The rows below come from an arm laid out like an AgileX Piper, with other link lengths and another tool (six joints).
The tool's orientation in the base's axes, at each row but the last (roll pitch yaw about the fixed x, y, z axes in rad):
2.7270 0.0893 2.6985
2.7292 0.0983 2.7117
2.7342 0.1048 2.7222
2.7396 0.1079 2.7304
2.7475 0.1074 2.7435
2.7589 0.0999 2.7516
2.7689 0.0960 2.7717
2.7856 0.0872 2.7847
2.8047 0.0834 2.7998
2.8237 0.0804 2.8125
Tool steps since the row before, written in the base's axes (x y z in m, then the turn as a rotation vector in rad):
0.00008 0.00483 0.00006 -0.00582 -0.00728 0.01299
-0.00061 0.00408 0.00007 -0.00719 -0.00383 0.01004
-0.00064 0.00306 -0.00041 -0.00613 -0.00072 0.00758
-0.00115 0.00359 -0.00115 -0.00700 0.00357 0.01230
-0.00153 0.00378 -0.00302 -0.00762 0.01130 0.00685
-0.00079 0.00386 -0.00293 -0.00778 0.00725 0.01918
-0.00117 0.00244 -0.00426 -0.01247 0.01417 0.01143
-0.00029 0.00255 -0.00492 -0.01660 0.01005 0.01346
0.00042 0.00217 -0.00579 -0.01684 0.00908 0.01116
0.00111 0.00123 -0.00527 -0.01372 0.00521 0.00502
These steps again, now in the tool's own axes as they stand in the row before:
0.00199 0.00412 0.00155 0.00097 -0.00302 -0.01567
0.00224 0.00328 0.00112 0.00393 -0.00174 -0.01219
0.00186 0.00224 0.00120 0.00448 0.00031 -0.00868
0.00260 0.00226 0.00191 0.00647 0.00555 -0.01185
0.00318 0.00164 0.00360 0.01060 0.00997 -0.00455
0.00248 0.00203 0.00372 0.00799 0.01097 -0.01723
0.00237 0.00025 0.00445 0.01558 0.01283 -0.00892
0.00159 0.00047 0.00530 0.01782 0.00864 -0.01286
0.00081 0.00016 0.00614 0.01791 0.00694 -0.01102
-0.00023 -0.00021 0.00552 0.01422 0.00240 -0.00572

